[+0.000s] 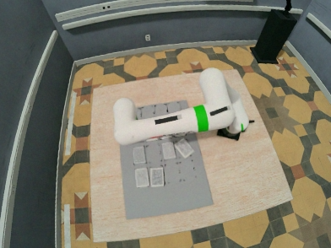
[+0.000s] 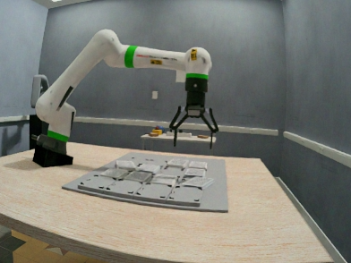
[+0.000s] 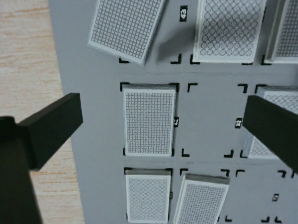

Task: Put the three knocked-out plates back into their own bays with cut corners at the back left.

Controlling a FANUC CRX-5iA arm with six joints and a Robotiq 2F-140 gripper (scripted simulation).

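My gripper is now 32 cm past the plate, 13 cm above it and 4 cm to the right of it.
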